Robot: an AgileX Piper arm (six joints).
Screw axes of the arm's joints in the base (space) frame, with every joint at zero. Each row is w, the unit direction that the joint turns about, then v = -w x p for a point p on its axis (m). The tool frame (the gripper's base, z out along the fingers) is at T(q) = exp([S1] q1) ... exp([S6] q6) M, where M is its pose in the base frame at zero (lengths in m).
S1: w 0 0 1 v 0 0 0
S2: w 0 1 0 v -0.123 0 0
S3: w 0 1 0 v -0.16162 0 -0.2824
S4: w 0.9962 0 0.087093 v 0 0.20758 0
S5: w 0 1 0 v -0.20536 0 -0.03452
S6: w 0.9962 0 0.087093 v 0 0.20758 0
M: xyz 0.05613 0 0.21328 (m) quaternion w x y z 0.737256 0 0.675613 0
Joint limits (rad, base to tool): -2.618..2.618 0..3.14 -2.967..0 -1.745..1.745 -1.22..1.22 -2.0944..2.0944
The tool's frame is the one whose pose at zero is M.
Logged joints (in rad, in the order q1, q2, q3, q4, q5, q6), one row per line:
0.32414, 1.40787, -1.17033, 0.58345, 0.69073, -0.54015
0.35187, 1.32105, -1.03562, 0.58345, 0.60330, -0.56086
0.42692, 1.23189, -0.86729, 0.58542, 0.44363, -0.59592
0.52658, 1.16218, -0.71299, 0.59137, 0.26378, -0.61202
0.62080, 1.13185, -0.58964, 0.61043, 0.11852, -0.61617
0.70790, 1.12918, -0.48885, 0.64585, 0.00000, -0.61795
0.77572, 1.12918, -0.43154, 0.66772, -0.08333, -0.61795
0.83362, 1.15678, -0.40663, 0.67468, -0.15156, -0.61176
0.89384, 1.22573, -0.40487, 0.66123, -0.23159, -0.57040
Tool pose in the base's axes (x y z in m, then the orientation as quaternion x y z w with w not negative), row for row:
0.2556, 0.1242, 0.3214, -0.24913, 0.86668, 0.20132, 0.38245
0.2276, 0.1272, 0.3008, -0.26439, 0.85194, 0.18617, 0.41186
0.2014, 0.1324, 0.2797, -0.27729, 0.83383, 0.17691, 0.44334
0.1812, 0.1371, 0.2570, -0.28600, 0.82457, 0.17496, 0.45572
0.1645, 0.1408, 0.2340, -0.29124, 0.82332, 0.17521, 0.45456
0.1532, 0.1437, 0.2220, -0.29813, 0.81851, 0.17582, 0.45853
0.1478, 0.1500, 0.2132, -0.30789, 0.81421, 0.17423, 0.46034
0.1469, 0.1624, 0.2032, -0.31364, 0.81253, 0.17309, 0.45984
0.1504, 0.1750, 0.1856, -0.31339, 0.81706, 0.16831, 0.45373
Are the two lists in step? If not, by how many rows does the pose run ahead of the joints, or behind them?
The pose runs 1 row ahead of the joints: the pose in row i belongs to the joints in row i + 1.
